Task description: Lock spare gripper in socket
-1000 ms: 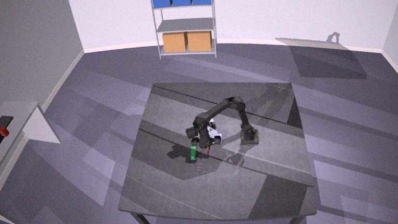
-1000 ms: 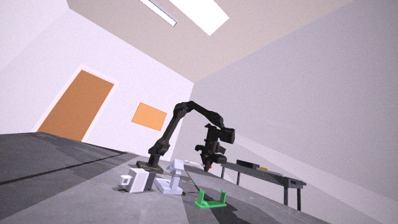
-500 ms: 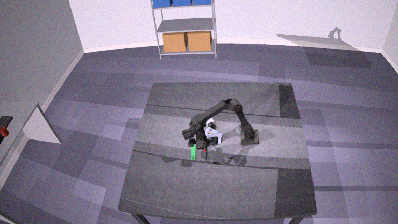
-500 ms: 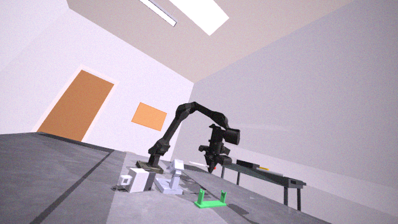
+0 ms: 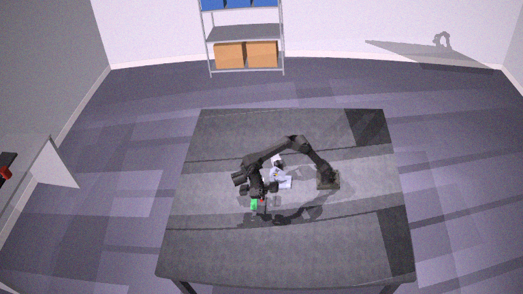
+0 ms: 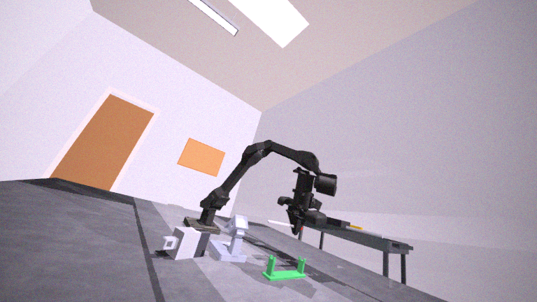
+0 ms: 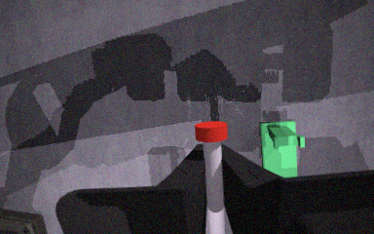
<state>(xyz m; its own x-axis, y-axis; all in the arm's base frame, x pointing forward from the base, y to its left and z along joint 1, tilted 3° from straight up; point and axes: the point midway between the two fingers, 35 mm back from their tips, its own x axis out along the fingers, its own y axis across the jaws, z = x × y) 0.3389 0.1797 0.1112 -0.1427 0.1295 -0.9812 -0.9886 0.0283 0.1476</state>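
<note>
The green cradle is 70 mm to the right of my gripper tip, 70 mm below it and 60 mm ahead of it. Also, from my gripper tip: spare gripper: 330 mm to the right, 70 mm below, 50 mm behind; then mount: 190 mm to the right, 60 mm behind, 40 mm below.
</note>
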